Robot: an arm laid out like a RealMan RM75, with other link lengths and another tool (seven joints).
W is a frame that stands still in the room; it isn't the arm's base.
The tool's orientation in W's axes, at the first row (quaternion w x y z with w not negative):
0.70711 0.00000 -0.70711 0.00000
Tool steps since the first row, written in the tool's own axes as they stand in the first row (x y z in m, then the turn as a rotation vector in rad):
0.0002 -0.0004 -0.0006 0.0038 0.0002 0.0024
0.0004 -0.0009 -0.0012 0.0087 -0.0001 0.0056
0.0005 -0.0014 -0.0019 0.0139 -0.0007 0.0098
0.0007 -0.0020 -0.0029 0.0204 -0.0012 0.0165
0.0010 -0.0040 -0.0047 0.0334 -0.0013 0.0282
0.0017 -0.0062 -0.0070 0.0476 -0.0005 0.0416
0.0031 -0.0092 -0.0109 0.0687 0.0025 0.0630
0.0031 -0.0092 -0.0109 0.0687 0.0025 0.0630
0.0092 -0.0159 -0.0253 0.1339 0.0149 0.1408
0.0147 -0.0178 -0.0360 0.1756 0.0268 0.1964
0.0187 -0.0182 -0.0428 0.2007 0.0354 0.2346
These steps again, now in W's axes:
0.0006 -0.0004 0.0002 -0.0024 0.0002 0.0038
0.0012 -0.0009 0.0004 -0.0056 -0.0001 0.0087
0.0019 -0.0014 0.0005 -0.0098 -0.0007 0.0139
0.0029 -0.0020 0.0007 -0.0165 -0.0012 0.0204
0.0047 -0.0040 0.0010 -0.0282 -0.0013 0.0334
0.0070 -0.0062 0.0017 -0.0416 -0.0005 0.0476
0.0109 -0.0092 0.0031 -0.0630 0.0025 0.0687
0.0109 -0.0092 0.0031 -0.0630 0.0025 0.0687
0.0253 -0.0159 0.0092 -0.1408 0.0149 0.1339
0.0360 -0.0178 0.0147 -0.1964 0.0268 0.1756
0.0428 -0.0182 0.0187 -0.2346 0.0354 0.2007

